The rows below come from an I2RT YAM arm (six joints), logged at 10 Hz.
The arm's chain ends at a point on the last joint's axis. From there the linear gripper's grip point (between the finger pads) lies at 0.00 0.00 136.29 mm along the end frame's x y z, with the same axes.
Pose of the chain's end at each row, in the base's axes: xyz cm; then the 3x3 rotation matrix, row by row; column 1 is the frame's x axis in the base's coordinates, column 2 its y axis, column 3 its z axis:
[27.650 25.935 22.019], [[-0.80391 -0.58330 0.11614], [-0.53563 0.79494 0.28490], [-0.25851 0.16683 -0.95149]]
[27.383 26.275 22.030], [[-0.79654 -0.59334 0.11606], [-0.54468 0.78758 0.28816], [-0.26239 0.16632 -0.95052]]
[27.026 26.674 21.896], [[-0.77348 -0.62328 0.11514], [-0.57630 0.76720 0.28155], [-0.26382 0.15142 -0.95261]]
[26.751 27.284 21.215], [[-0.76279 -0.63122 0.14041], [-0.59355 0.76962 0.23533], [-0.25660 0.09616 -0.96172]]
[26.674 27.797 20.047], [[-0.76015 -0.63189 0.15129], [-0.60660 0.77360 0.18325], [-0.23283 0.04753 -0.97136]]
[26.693 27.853 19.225], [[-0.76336 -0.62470 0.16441], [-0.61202 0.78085 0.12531], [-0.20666 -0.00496 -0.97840]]
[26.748 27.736 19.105], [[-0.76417 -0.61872 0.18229], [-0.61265 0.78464 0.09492], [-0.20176 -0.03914 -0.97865]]
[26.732 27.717 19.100], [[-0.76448 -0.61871 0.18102], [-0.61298 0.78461 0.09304], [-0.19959 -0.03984 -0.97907]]
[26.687 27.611 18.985], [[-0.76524 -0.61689 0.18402], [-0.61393 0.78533 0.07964], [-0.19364 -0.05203 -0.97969]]
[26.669 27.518 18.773], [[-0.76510 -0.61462 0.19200], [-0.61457 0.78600 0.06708], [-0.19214 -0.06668 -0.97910]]
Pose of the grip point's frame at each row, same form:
[29.233 29.818 9.051], [[-0.80391 -0.58330 0.11614], [-0.53563 0.79494 0.28490], [-0.25851 0.16683 -0.95149]]
[28.965 30.202 9.075], [[-0.79654 -0.59334 0.11606], [-0.54468 0.78758 0.28816], [-0.26239 0.16632 -0.95052]]
[28.595 30.511 8.913], [[-0.77348 -0.62328 0.11514], [-0.57630 0.76720 0.28155], [-0.26382 0.15142 -0.95261]]
[28.665 30.491 8.108], [[-0.76279 -0.63122 0.14041], [-0.59355 0.76962 0.23533], [-0.25660 0.09616 -0.96172]]
[28.736 30.295 6.808], [[-0.76015 -0.63189 0.15129], [-0.60660 0.77360 0.18325], [-0.23283 0.04753 -0.97136]]
[28.934 29.561 5.890], [[-0.76336 -0.62470 0.16441], [-0.61202 0.78085 0.12531], [-0.20666 -0.00496 -0.97840]]
[29.232 29.030 5.767], [[-0.76417 -0.61872 0.18229], [-0.61265 0.78464 0.09492], [-0.20176 -0.03914 -0.97865]]
[29.199 28.985 5.756], [[-0.76448 -0.61871 0.18102], [-0.61298 0.78461 0.09304], [-0.19959 -0.03984 -0.97907]]
[29.195 28.696 5.633], [[-0.76524 -0.61689 0.18402], [-0.61393 0.78533 0.07964], [-0.19364 -0.05203 -0.97969]]
[29.286 28.432 5.429], [[-0.76510 -0.61462 0.19200], [-0.61457 0.78600 0.06708], [-0.19214 -0.06668 -0.97910]]

